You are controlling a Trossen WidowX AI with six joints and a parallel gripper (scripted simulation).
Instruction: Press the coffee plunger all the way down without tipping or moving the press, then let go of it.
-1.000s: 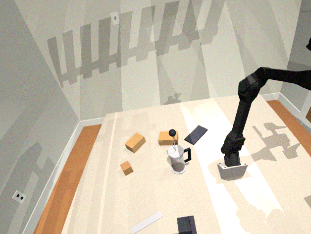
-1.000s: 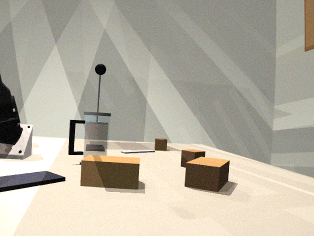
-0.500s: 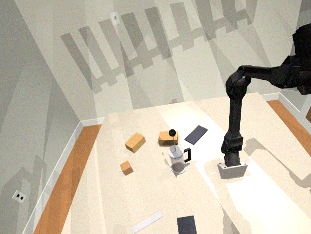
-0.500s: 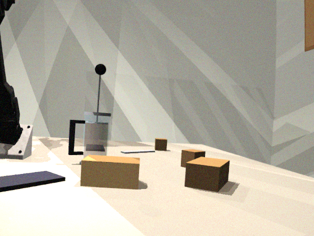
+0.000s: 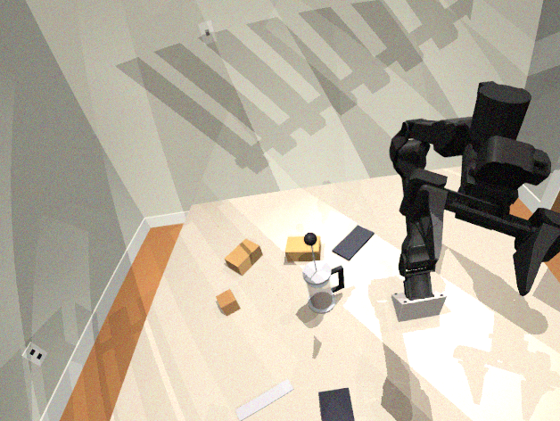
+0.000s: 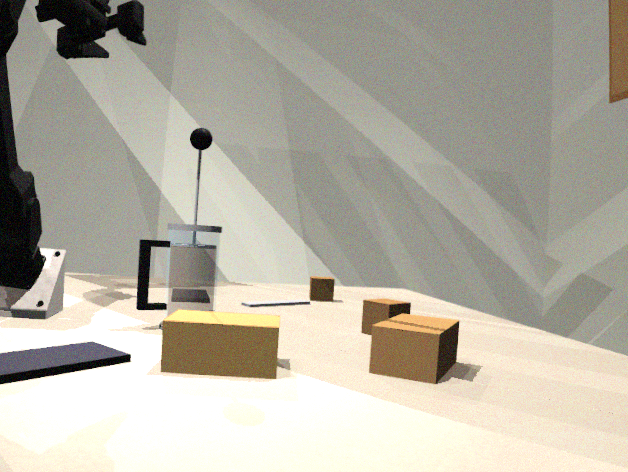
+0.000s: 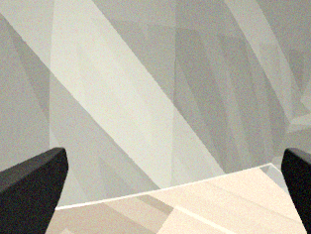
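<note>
The glass coffee press lies 36 cm below my gripper tip, 31 cm to the right of it and 18 cm ahead of it.
</note>
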